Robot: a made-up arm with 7 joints.
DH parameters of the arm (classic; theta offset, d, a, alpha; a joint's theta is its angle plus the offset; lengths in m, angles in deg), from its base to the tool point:
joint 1: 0 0.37 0 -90
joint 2: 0 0 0 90
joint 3: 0 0.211 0.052 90
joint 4: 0 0 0.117 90
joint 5: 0 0.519 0 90
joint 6: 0 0 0.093 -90
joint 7: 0 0.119 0 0
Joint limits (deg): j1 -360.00..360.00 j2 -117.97..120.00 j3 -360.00..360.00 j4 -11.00..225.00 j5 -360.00..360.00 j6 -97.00..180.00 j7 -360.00..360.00
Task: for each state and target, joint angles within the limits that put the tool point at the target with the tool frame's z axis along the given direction. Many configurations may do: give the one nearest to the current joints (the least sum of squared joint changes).
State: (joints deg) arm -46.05 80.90 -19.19 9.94 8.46 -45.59 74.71
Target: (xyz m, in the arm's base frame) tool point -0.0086 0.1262 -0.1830 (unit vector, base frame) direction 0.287 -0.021 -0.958
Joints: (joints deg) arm -46.19 107.22 6.99 45.67 -5.23 -73.71 74.71
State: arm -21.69 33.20 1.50 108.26 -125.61 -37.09 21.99
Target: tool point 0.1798 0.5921 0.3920 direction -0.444 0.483 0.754
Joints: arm 18.86 69.77 63.17 92.32 -89.66 -79.87 21.99
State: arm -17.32 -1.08 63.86 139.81 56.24 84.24 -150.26
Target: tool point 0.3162 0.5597 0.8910 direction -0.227 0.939 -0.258
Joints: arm -13.03 -0.92 68.93 109.75 57.62 58.28 -150.26
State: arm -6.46 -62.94 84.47 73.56 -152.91 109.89 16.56
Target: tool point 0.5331 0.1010 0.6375 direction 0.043 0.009 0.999
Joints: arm -36.42 -53.06 50.17 36.74 -142.32 97.74 16.56
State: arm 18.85 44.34 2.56 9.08 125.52 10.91 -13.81
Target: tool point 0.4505 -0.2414 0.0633 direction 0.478 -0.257 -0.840
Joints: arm 8.78 17.86 -25.17 48.71 129.74 -0.82 -13.81
